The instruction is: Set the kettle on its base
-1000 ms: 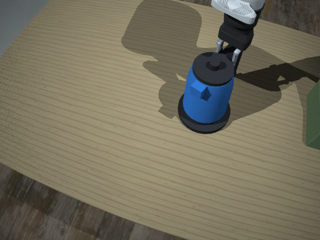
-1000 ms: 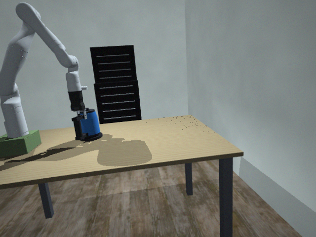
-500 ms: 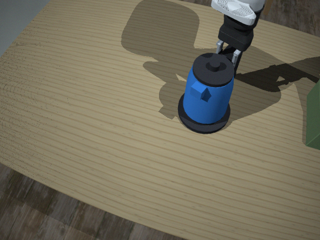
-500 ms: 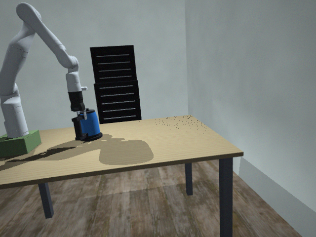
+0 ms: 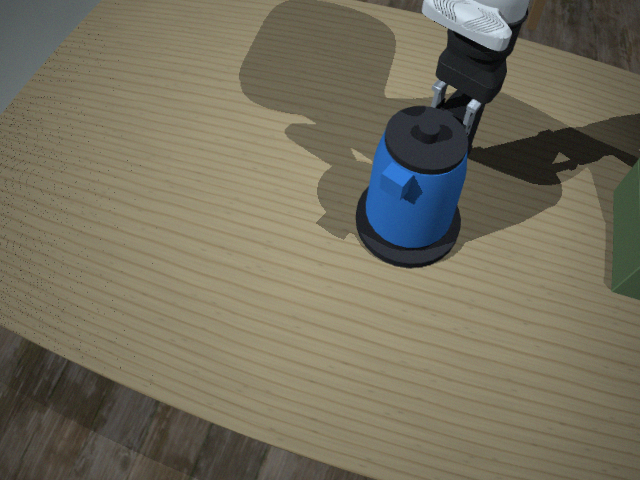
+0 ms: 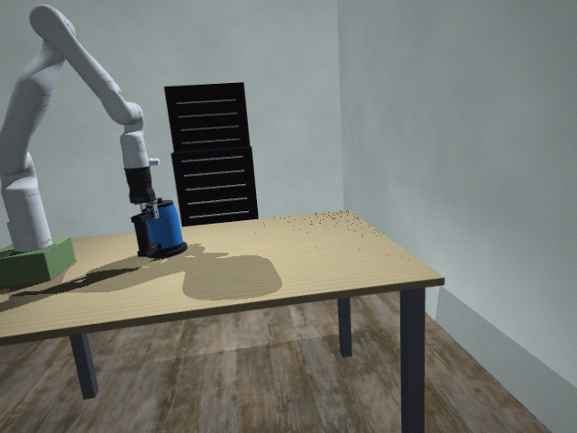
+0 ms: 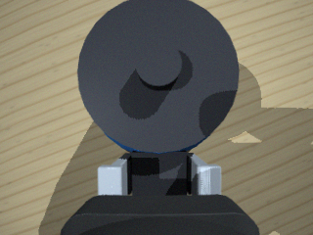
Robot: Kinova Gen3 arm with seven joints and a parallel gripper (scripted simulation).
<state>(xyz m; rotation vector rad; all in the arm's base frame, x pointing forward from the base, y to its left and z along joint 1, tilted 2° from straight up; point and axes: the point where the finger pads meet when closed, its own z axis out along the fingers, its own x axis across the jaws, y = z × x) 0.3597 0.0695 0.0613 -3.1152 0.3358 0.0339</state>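
Right now my hand is 5 cm above the blue kettle, 3 cm to the right of it and 1 cm short of it. Round my hand: black round base 15 cm below, 6 cm to the left, 1 cm ahead.
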